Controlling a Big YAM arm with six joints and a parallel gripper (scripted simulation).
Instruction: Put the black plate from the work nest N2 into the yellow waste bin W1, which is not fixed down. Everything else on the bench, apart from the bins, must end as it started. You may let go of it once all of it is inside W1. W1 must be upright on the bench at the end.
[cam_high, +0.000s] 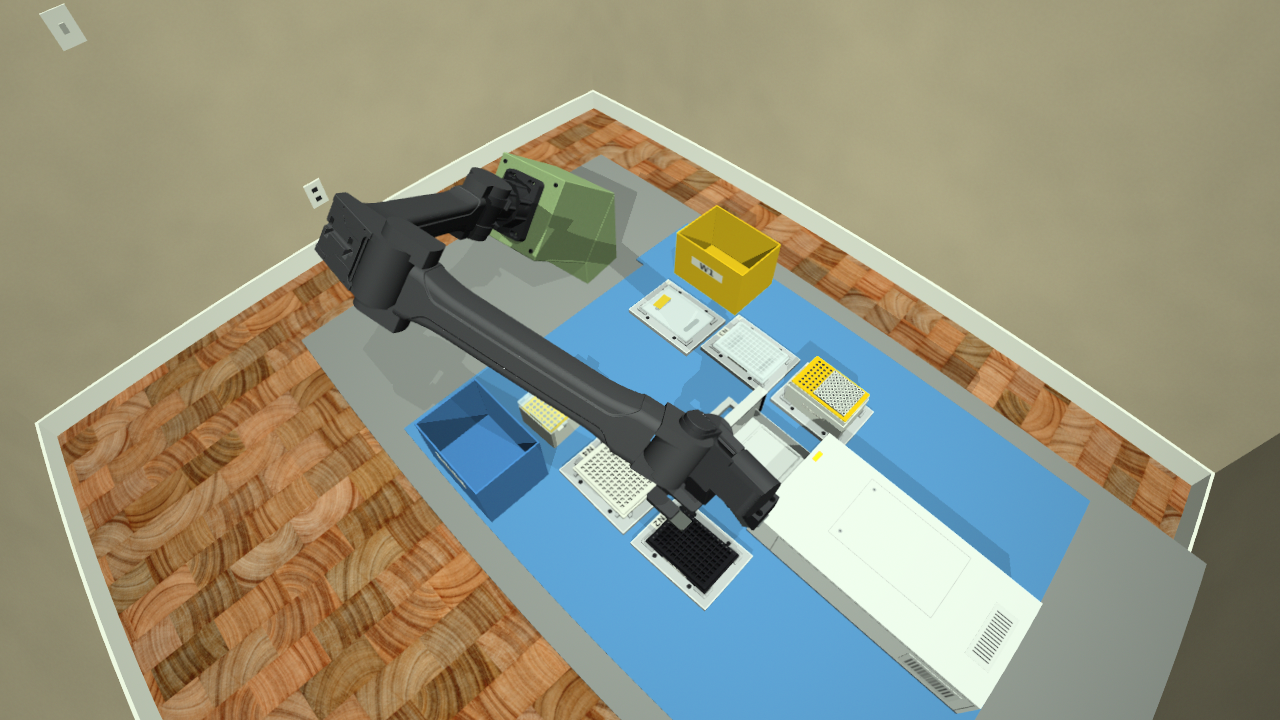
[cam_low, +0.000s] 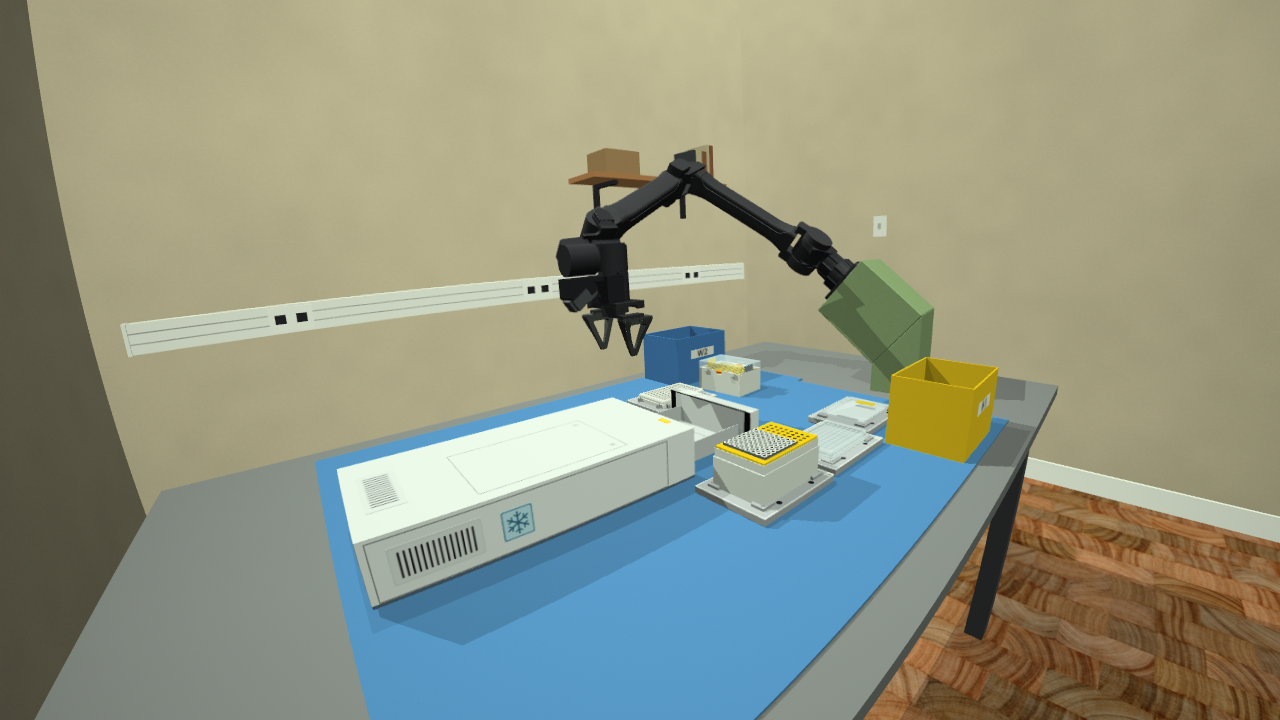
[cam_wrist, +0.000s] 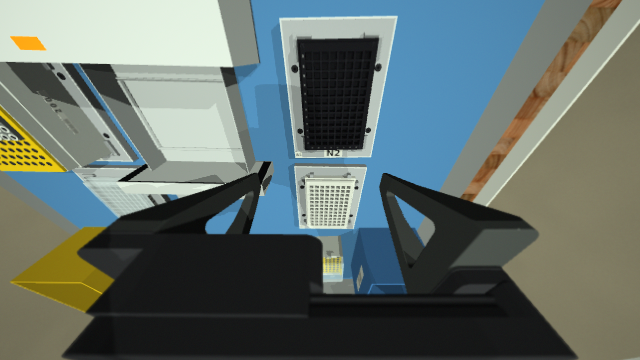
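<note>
The black plate lies 13 cm below my hand, 2 cm to the right of it and 2 cm ahead of it. Round my hand: drawer: 16 cm to the left, 11 cm below, 7 cm ahead; then white well plate: 15 cm behind, 13 cm below, 1 cm to the left; then work nest N2: 15 cm below, 2 cm to the right, 2 cm ahead.
</note>
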